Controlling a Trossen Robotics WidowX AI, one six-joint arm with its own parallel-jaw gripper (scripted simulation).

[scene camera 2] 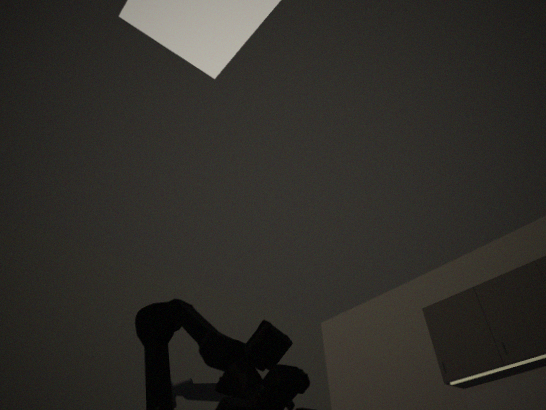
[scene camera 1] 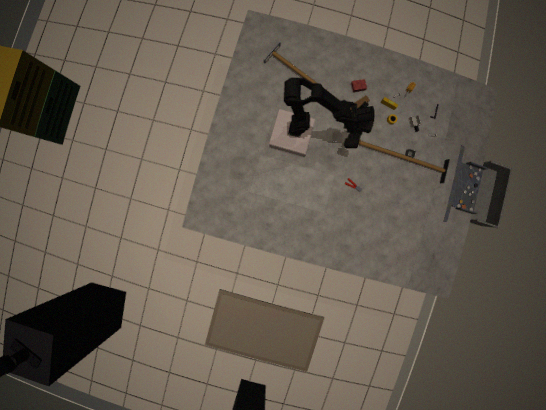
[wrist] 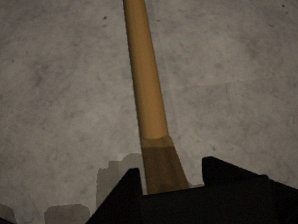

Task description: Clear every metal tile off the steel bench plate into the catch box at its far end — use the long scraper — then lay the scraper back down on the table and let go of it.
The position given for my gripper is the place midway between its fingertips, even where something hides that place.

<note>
I see my gripper (wrist: 171, 172) and a long scraper (wrist: 166, 183).
Scene camera 2 misses the long scraper: it is out of frame.
</note>
